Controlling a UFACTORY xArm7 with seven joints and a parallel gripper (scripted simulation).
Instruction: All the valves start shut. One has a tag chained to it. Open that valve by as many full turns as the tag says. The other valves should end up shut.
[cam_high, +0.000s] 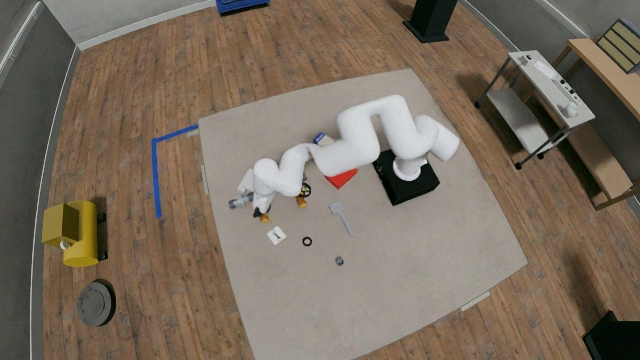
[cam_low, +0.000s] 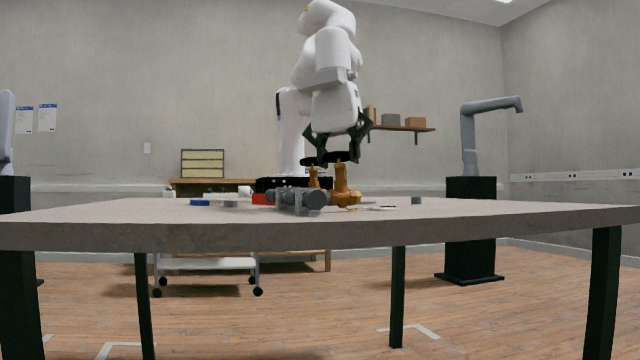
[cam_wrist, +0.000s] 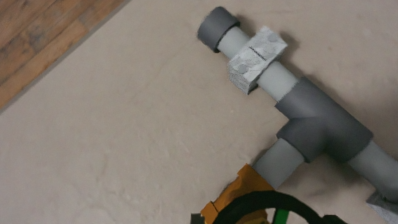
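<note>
Right now the white tag is 100 mm below my hand, 90 mm to the left of it and 10 mm behind it. Also, from my hand: small grey cylinder: 290 mm to the left, 210 mm behind, 100 mm below; grey scraper: 290 mm behind, 110 mm to the left, 100 mm below; red block: 360 mm behind, 90 mm below, 60 mm to the right.
</note>
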